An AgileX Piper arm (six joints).
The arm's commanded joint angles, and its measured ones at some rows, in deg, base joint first. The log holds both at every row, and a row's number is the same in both.
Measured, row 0:
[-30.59, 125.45, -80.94, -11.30, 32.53, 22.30]
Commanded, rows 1 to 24:
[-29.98, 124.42, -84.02, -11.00, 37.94, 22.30]
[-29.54, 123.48, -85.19, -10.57, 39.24, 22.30]
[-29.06, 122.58, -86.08, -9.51, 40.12, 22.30]
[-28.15, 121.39, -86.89, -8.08, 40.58, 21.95]
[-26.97, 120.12, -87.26, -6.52, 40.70, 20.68]
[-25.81, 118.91, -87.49, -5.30, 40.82, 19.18]
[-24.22, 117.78, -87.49, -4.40, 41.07, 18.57]
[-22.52, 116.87, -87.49, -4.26, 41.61, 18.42]
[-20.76, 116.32, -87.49, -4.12, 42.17, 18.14]
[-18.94, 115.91, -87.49, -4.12, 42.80, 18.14]
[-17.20, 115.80, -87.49, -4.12, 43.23, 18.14]
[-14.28, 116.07, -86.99, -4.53, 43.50, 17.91]
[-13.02, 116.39, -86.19, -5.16, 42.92, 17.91]
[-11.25, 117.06, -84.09, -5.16, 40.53, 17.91]
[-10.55, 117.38, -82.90, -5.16, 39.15, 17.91]
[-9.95, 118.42, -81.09, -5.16, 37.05, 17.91]
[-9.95, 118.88, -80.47, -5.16, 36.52, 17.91]
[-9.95, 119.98, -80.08, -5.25, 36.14, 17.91]
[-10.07, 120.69, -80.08, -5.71, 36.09, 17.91]
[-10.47, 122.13, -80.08, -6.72, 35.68, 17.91]
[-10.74, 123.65, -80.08, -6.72, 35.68, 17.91]
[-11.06, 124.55, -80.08, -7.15, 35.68, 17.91]
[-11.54, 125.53, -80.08, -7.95, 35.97, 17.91]
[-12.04, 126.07, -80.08, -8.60, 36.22, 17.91]
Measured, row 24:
[-10.60, 124.11, -80.22, -6.55, 36.56, 18.40]
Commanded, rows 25 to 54:
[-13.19, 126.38, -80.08, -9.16, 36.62, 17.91]
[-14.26, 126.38, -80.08, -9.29, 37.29, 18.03]
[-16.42, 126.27, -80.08, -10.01, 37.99, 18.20]
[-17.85, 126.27, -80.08, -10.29, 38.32, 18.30]
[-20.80, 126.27, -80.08, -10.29, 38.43, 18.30]
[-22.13, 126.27, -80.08, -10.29, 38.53, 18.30]
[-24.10, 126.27, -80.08, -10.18, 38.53, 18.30]
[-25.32, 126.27, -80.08, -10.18, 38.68, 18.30]
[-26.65, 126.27, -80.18, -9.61, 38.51, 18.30]
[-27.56, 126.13, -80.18, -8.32, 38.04, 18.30]
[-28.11, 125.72, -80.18, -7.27, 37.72, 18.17]
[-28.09, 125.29, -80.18, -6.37, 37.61, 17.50]
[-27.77, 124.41, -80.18, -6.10, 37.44, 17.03]
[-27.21, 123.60, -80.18, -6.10, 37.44, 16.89]
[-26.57, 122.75, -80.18, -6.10, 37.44, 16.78]
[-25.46, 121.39, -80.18, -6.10, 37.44, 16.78]
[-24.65, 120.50, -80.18, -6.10, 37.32, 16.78]
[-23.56, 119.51, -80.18, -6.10, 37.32, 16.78]
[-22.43, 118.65, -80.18, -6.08, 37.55, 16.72]
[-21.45, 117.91, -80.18, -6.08, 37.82, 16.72]
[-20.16, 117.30, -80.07, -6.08, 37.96, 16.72]
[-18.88, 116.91, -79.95, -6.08, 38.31, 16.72]
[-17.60, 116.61, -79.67, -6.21, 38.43, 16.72]
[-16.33, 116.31, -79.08, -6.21, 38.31, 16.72]
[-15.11, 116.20, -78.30, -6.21, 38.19, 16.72]
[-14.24, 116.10, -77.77, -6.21, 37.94, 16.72]
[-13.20, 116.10, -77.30, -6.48, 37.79, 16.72]
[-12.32, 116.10, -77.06, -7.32, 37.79, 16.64]
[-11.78, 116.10, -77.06, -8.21, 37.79, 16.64]
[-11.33, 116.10, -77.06, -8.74, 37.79, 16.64]
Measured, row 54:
[-13.60, 116.63, -77.77, -6.43, 38.03, 17.20]
